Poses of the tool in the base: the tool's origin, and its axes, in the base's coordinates. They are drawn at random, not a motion.
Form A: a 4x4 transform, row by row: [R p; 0 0 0 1], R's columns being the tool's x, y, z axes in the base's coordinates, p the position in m. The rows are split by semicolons.
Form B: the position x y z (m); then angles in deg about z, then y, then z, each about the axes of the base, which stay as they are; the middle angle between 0 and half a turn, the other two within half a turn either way. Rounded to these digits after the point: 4 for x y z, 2 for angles.
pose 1, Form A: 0.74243 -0.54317 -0.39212 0.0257; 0.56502 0.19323 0.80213 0.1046; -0.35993 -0.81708 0.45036 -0.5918; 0 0 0 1
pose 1, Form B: 0.0257 0.1046 -0.5918 -66.23 63.23 116.05
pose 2, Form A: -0.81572 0.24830 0.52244 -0.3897; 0.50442 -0.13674 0.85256 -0.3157; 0.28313 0.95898 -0.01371 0.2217; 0 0 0 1
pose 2, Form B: -0.3897 -0.3157 0.2217 106.45 90.79 58.50
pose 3, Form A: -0.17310 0.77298 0.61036 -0.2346; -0.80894 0.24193 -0.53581 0.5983; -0.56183 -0.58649 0.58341 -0.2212; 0 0 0 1
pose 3, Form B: -0.2346 0.5983 -0.2212 -46.23 54.31 -41.28
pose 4, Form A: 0.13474 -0.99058 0.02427 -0.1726; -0.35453 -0.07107 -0.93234 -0.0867; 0.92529 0.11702 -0.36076 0.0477; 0 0 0 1
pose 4, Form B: -0.1726 -0.0867 0.0477 172.79 111.15 -88.51
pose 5, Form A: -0.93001 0.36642 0.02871 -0.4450; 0.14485 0.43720 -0.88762 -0.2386; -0.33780 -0.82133 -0.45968 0.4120; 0 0 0 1
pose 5, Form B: -0.4450 -0.2386 0.4120 -67.64 117.37 -88.15
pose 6, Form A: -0.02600 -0.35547 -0.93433 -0.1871; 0.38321 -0.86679 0.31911 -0.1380; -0.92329 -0.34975 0.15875 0.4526; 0 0 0 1
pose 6, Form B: -0.1871 -0.1380 0.4526 -20.75 80.87 161.14
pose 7, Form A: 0.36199 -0.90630 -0.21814 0.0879; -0.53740 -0.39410 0.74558 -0.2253; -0.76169 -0.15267 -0.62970 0.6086; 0 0 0 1
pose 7, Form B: 0.0879 -0.2253 0.6086 -11.33 129.03 106.31
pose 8, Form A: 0.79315 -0.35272 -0.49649 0.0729; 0.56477 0.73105 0.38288 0.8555; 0.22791 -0.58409 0.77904 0.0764; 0 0 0 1
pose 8, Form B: 0.0729 0.8555 0.0764 -111.32 38.83 142.36
